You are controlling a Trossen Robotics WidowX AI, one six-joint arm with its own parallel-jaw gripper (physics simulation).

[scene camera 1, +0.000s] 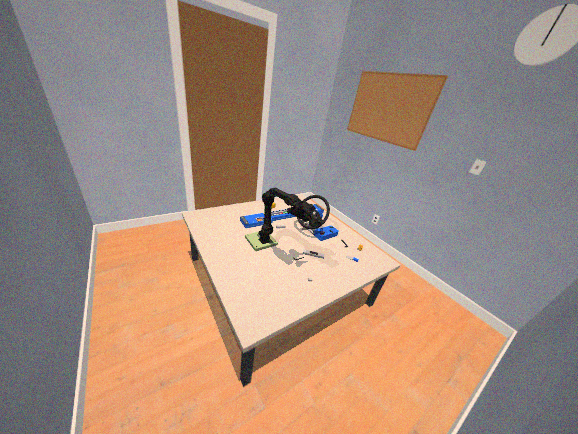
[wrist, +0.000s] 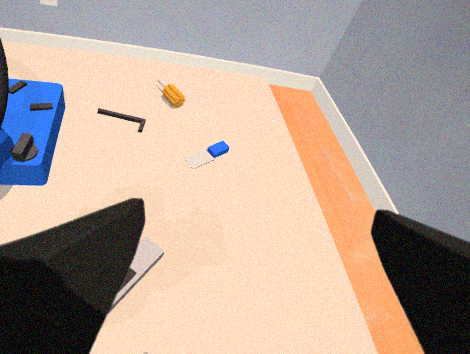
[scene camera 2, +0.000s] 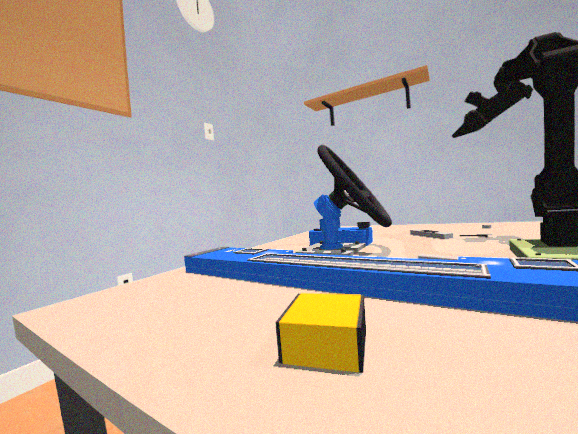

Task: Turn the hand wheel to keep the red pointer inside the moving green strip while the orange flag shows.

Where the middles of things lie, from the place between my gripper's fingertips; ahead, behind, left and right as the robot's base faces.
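There is the black hand wheel [scene camera 2: 348, 188], and measuring from my hand I find it 330 mm to the left, 270 mm ahead and 150 mm below. The yellow block [scene camera 2: 328, 331] is well below my hand, far to the left of it and a good way ahead of it.
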